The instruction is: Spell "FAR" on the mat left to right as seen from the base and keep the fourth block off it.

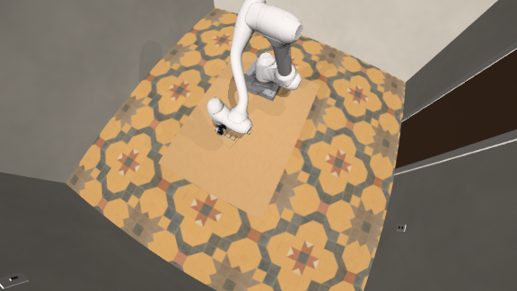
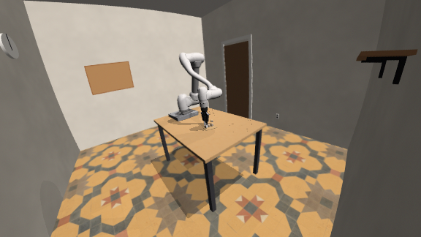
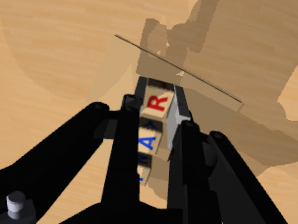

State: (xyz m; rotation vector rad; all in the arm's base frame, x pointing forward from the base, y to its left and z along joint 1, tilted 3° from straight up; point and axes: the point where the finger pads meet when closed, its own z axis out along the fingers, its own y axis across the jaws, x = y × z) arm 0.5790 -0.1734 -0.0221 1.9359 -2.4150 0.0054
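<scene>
Now: the R block 3 cm below my hand. The rest, counted from my hand: tan mat (5 cm below, 4 cm to the left, 1 cm ahead).
</scene>
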